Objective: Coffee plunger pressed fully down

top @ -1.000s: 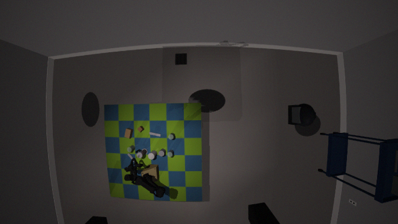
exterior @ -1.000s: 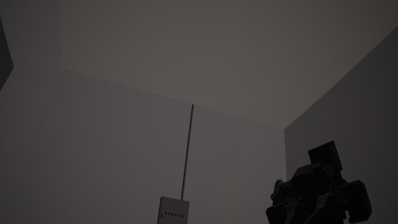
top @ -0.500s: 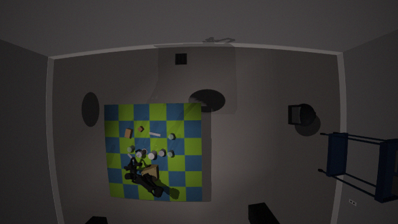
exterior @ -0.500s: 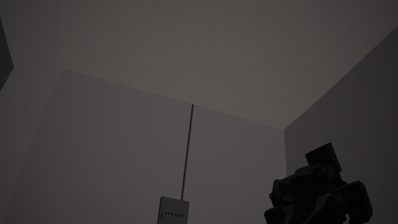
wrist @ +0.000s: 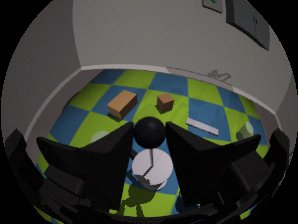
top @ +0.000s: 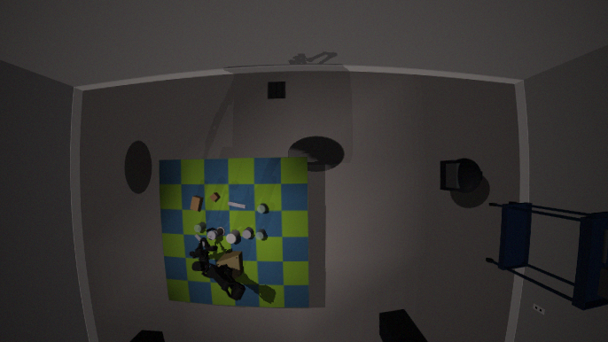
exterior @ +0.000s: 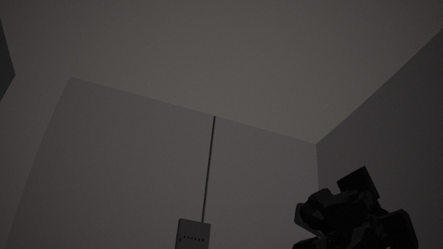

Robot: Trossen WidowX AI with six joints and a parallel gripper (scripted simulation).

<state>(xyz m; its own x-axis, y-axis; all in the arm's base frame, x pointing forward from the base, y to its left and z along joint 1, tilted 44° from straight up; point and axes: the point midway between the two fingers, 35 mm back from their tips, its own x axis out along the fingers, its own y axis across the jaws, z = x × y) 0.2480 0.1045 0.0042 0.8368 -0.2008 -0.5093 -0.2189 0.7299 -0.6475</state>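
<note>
The coffee press lies 120 mm below my gripper tip and 10 mm behind it.
</note>
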